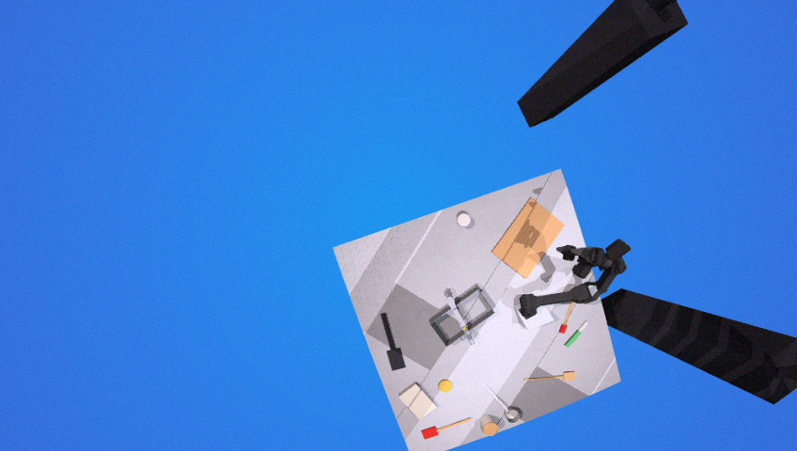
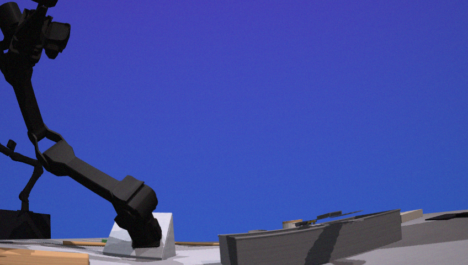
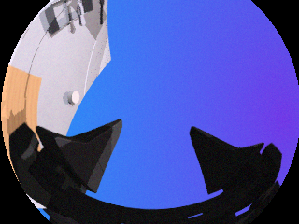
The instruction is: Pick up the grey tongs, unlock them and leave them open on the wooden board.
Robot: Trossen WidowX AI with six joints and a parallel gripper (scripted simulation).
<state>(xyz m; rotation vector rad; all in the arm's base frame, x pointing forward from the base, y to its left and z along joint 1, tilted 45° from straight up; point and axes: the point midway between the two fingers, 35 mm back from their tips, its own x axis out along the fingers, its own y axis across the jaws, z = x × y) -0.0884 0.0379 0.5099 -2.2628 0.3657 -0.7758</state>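
My gripper tip is now 44 cm short of the yellow lock piece, 36 cm above it and 27 cm to the right of it. The rest, counted from my gripper tip: green-handled tool 62 cm to the left, 42 cm below, 14 cm behind; grey roasting tin 42 cm ahead, 40 cm below, 23 cm to the left; wooden board 42 cm below, 7 cm behind, 1 cm to the left.
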